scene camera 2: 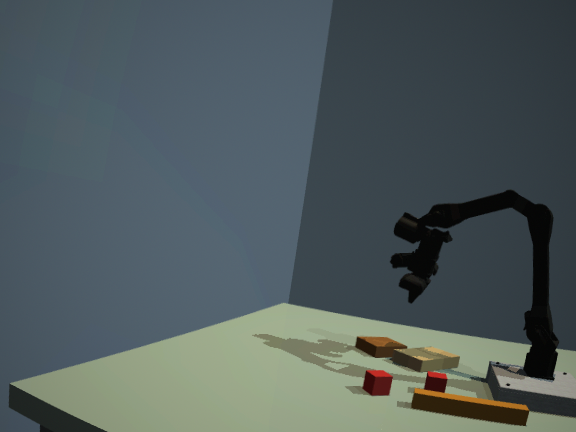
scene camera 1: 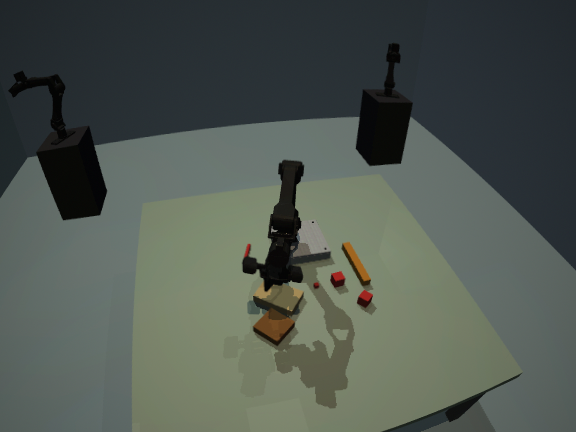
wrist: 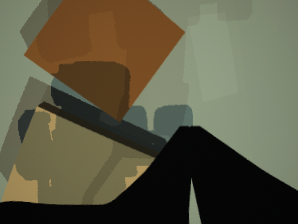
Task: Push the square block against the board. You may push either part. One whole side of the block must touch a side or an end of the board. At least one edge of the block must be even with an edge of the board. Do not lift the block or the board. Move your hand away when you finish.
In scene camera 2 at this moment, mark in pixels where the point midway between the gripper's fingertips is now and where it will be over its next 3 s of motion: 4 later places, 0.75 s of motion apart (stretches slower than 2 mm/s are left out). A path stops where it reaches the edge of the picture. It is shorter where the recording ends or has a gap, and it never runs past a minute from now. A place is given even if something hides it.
My gripper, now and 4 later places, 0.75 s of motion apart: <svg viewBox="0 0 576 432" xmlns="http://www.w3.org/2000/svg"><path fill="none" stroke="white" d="M410 302L401 330L398 361L405 363L412 362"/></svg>
